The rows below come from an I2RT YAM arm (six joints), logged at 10 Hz.
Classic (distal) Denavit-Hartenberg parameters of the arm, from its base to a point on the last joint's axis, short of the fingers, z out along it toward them. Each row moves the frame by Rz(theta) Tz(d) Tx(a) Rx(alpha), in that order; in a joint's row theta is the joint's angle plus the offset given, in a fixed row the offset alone. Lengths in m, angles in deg.
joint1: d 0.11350; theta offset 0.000; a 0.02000; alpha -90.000
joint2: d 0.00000; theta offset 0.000; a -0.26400; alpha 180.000
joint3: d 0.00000; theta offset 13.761; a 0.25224; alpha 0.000
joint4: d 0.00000; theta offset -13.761; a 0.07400; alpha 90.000
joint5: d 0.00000; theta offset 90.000; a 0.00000; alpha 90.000
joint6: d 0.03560; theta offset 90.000; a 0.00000; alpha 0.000
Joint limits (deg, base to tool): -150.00..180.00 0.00..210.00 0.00..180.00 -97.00..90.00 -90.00..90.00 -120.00..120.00
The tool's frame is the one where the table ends.
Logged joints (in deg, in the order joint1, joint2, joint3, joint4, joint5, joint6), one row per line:
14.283 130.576 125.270 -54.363 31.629 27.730
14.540 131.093 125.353 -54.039 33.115 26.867
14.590 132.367 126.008 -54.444 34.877 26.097
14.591 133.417 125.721 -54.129 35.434 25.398
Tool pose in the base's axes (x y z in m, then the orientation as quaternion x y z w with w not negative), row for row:
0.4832 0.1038 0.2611 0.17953 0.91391 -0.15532 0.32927
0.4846 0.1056 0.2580 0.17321 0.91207 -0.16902 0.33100
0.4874 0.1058 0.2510 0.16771 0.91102 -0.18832 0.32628
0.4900 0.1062 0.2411 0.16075 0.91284 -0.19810 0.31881
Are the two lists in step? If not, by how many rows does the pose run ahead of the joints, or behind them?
They are in step.
